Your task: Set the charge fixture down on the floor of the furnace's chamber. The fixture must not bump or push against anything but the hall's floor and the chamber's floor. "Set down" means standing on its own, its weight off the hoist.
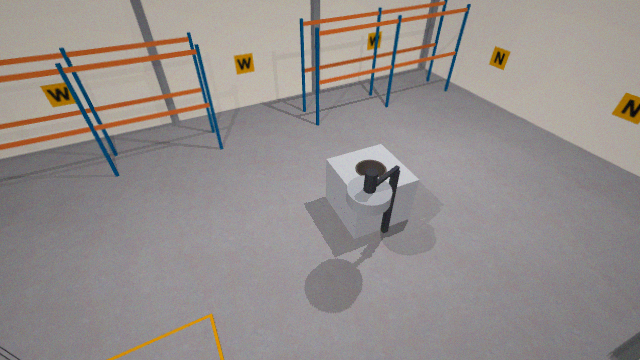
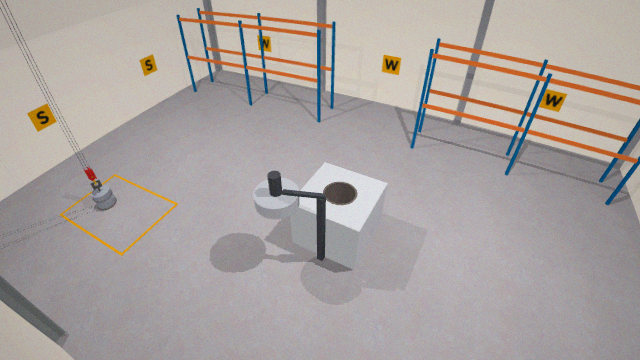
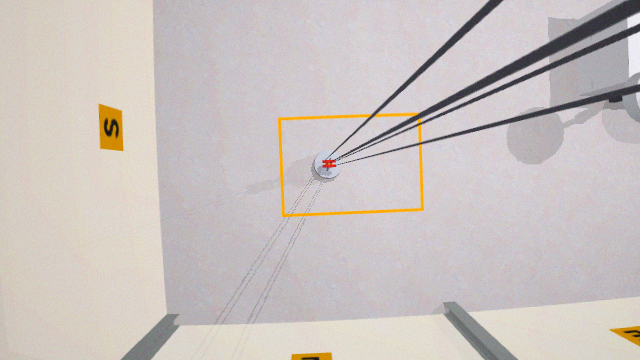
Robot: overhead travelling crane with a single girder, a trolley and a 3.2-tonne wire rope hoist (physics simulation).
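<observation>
The charge fixture, a small grey round body, is upright inside the yellow floor outline, at or very close to the floor; a gap beneath it cannot be made out. My hook, under the red block, is engaged at the fixture's top. The ropes look straight. The furnace is a white box with a round chamber opening in its top. The chamber's floor is hidden. The furnace's round lid is swung aside, beside the opening.
A dark post with an arm carries the lid close beside the furnace. The yellow outline surrounds the fixture. Blue and orange racks stand along the W wall. The S wall is near the outline.
</observation>
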